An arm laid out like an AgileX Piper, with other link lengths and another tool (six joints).
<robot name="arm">
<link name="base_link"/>
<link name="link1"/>
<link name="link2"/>
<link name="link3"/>
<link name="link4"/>
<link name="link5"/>
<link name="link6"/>
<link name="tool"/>
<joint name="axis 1" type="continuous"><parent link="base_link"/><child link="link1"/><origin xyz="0.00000 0.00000 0.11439"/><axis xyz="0 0 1"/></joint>
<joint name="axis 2" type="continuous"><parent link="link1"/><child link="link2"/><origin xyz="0.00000 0.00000 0.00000"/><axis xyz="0 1 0"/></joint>
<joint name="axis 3" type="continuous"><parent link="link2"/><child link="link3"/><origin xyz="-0.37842 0.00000 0.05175"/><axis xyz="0 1 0"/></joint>
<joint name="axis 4" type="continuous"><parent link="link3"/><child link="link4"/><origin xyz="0.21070 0.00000 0.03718"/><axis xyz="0.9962 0 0.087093"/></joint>
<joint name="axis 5" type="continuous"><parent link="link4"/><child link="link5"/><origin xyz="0.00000 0.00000 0.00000"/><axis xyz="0 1 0"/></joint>
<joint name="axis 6" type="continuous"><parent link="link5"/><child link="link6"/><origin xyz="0.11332 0.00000 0.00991"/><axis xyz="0.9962 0 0.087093"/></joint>
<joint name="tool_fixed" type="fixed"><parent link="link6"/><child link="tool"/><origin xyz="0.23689 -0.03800 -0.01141" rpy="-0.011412 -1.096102 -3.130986"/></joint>
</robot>
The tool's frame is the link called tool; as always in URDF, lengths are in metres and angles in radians. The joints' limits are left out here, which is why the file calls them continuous.
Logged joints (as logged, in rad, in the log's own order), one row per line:
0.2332 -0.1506 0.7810 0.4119 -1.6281 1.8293
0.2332 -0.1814 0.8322 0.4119 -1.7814 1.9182
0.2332 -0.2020 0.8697 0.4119 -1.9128 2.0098
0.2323 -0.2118 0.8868 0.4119 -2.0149 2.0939
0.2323 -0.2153 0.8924 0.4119 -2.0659 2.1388
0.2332 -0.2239 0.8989 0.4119 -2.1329 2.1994
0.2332 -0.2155 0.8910 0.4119 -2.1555 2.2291
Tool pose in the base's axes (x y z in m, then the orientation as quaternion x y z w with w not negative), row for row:
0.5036 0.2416 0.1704 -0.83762 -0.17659 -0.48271 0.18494
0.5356 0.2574 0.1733 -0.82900 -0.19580 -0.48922 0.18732
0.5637 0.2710 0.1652 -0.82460 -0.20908 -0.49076 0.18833
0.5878 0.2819 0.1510 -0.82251 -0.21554 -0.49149 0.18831
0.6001 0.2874 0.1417 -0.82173 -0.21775 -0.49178 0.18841
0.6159 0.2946 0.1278 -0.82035 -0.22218 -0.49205 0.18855
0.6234 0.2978 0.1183 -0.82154 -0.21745 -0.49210 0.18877
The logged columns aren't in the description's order. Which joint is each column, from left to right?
Columns, left to right: axis 4, axis 6, axis 5, axis 1, axis 3, axis 2.
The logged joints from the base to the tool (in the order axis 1, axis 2, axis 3, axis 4, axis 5, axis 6), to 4 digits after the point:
0.4119 1.8293 -1.6281 0.2332 0.7810 -0.1506
0.4119 1.9182 -1.7814 0.2332 0.8322 -0.1814
0.4119 2.0098 -1.9128 0.2332 0.8697 -0.2020
0.4119 2.0939 -2.0149 0.2323 0.8868 -0.2118
0.4119 2.1388 -2.0659 0.2323 0.8924 -0.2153
0.4119 2.1994 -2.1329 0.2332 0.8989 -0.2239
0.4119 2.2291 -2.1555 0.2332 0.8910 -0.2155

